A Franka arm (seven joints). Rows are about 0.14 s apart.
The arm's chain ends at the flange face. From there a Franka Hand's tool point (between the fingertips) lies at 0.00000 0.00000 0.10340 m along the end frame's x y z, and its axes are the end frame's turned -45 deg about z.
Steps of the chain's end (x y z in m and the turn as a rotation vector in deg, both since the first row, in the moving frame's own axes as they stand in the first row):
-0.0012, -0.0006, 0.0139, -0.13, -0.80, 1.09
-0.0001, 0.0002, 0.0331, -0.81, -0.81, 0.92
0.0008, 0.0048, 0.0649, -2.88, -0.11, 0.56
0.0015, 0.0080, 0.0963, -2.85, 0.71, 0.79
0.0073, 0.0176, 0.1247, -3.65, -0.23, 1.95
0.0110, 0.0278, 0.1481, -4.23, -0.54, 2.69
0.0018, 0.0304, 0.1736, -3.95, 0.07, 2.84
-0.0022, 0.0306, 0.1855, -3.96, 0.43, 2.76
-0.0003, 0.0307, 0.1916, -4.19, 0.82, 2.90
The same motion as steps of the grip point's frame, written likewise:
-0.0016, -0.0021, 0.0139, 0.47, -0.66, 1.09
-0.0023, 0.0001, 0.0331, 0.00, -1.15, 0.92
-0.0067, 0.0075, 0.0648, -1.96, -2.11, 0.56
-0.0074, 0.0112, 0.0962, -2.52, -1.51, 0.79
-0.0123, 0.0219, 0.1245, -2.42, -2.74, 1.95
-0.0181, 0.0320, 0.1478, -2.61, -3.37, 2.69
-0.0253, 0.0278, 0.1734, -2.84, -2.74, 2.84
-0.0278, 0.0256, 0.1853, -3.10, -2.50, 2.76
-0.0264, 0.0278, 0.1913, -3.54, -2.38, 2.90

